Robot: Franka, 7 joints.
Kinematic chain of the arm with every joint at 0, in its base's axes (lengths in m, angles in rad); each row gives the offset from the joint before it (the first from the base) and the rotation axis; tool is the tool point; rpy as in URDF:
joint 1: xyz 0 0 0.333 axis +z
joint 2: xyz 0 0 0 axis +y
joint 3: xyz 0 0 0.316 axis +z
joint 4: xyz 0.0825 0 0 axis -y
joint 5: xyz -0.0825 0 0.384 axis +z
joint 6: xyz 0 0 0 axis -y
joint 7: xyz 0.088 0 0 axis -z
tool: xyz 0 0 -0.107 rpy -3.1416 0 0
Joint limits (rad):
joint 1: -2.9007..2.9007
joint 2: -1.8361..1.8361
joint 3: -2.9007..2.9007
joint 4: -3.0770..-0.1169
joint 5: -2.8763..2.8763
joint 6: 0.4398..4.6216
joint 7: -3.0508..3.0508
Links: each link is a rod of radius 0.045 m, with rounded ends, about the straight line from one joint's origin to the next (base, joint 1, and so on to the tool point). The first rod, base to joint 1, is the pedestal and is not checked.
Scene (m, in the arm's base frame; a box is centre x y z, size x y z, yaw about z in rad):
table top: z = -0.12
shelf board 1: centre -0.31 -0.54 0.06 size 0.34 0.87 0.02 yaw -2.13
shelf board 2: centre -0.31 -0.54 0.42 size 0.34 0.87 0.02 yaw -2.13
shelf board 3: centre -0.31 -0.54 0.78 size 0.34 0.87 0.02 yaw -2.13
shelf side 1: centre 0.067 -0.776 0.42 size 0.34 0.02 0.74 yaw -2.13
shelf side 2: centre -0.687 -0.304 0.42 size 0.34 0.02 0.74 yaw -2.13
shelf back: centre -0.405 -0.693 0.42 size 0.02 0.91 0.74 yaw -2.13
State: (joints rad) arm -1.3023 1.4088 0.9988 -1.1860 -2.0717 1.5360 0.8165
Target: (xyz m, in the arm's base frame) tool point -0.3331 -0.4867 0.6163
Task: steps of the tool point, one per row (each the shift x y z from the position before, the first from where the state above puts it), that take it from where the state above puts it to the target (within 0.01 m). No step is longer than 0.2 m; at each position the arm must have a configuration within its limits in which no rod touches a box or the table.
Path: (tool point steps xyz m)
1: -0.0454 -0.0071 0.1185
2: -0.0629 0.0165 0.1053
3: -0.0711 0.0400 0.0904
4: -0.0698 0.0628 0.0727
5: -0.1804 -0.0126 0.0442
6: -0.1593 0.0657 0.0459
7: -0.1058 0.1230 0.0356
8: -0.0462 -0.0829 0.0150
9: -0.0474 -0.0768 -0.0001
10: -0.0478 -0.0662 -0.0149

